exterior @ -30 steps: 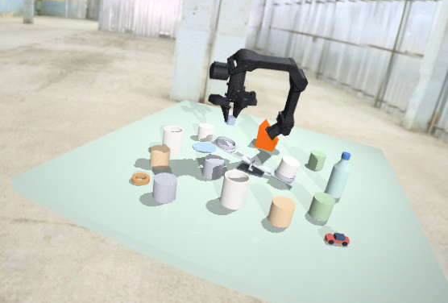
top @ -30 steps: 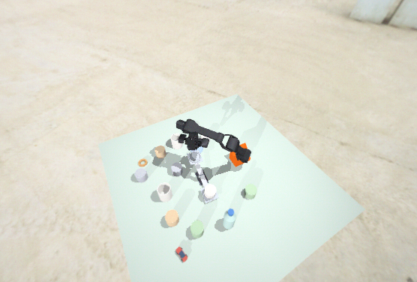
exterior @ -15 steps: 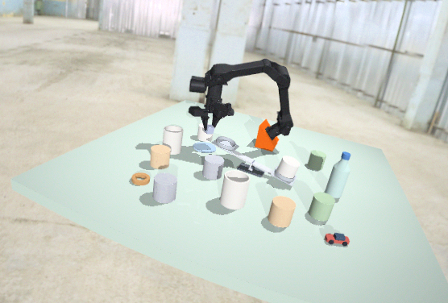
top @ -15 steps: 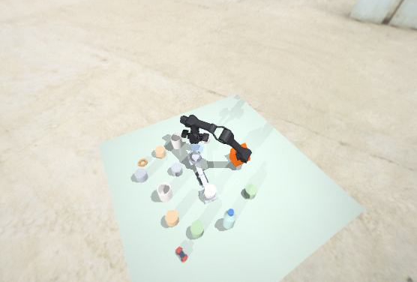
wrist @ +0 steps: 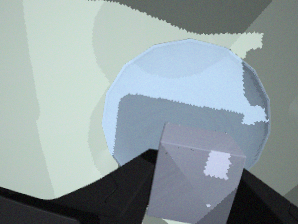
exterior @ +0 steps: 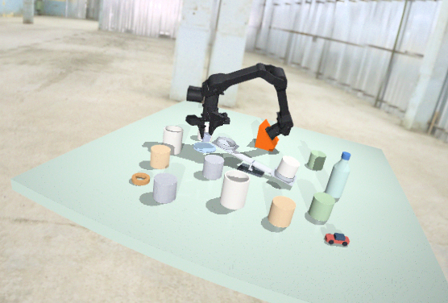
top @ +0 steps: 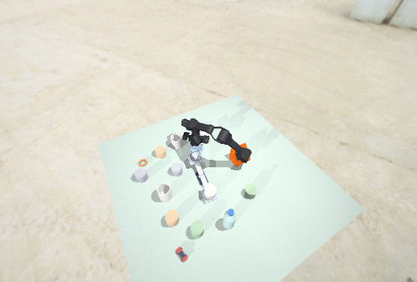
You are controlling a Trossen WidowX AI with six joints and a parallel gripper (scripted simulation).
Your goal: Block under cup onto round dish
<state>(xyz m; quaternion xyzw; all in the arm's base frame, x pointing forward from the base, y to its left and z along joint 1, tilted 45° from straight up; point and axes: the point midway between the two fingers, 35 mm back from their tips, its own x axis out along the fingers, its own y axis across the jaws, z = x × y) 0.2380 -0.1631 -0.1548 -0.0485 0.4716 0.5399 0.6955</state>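
My gripper tip is 40 mm above the light-blue round dish. The rest, counted from my gripper tip: small balance: 70 mm ahead, 240 mm to the left, 20 mm below; then bottle: 50 mm ahead, 560 mm to the left, 70 mm above; then toy car: 340 mm ahead, 590 mm to the left, 30 mm below.
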